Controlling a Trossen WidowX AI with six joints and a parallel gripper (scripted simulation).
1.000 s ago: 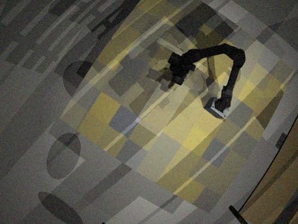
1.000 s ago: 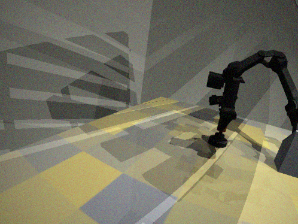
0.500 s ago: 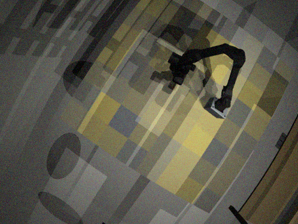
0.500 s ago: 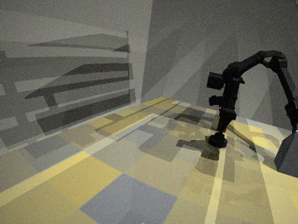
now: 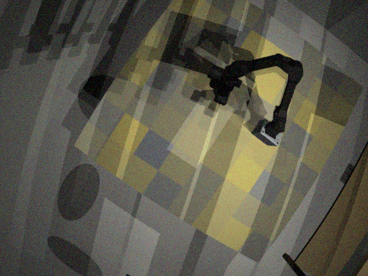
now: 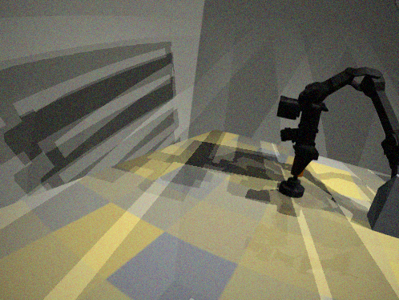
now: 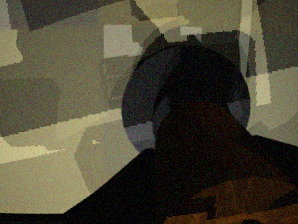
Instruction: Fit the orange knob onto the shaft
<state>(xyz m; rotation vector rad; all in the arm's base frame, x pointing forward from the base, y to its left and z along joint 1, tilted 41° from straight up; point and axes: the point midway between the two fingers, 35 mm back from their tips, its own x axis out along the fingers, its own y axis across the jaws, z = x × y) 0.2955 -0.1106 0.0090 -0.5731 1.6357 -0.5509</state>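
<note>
My gripper tip is now 20 mm below the orange knob. From my gripper tip the other things lie so: round dark pedestal 40 mm below.
</note>
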